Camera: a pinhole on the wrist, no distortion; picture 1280 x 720 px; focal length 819.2 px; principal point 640.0 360.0 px. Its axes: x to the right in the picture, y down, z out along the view. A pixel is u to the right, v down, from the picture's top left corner.
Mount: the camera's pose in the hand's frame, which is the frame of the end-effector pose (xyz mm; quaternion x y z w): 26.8 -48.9 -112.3 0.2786 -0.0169 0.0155 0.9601
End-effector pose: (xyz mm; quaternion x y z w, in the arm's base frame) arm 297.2 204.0 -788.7 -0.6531 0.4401 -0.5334 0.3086
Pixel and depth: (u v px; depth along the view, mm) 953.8 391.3 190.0
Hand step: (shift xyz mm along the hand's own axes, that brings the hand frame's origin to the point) 94.7 -143.0 55.0
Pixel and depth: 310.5 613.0 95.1
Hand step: -14.8 -75.8 -17.9
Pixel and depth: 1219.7 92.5 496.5
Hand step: 372.3 -444.5 234.6
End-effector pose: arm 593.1 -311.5 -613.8 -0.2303 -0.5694 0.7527 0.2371
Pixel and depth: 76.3 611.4 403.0
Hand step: -264.7 -165.9 282.6
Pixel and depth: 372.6 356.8 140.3
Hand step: -22.3 -125.4 4.0
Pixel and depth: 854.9 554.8 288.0
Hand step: 92.7 -143.8 170.5
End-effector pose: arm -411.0 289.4 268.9 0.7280 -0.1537 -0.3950 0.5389
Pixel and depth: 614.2 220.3 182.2
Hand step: 17.9 -172.8 24.7
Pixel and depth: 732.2 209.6 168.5
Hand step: 42.9 -164.9 14.2
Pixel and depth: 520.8 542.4 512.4
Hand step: -64.4 -228.5 378.2
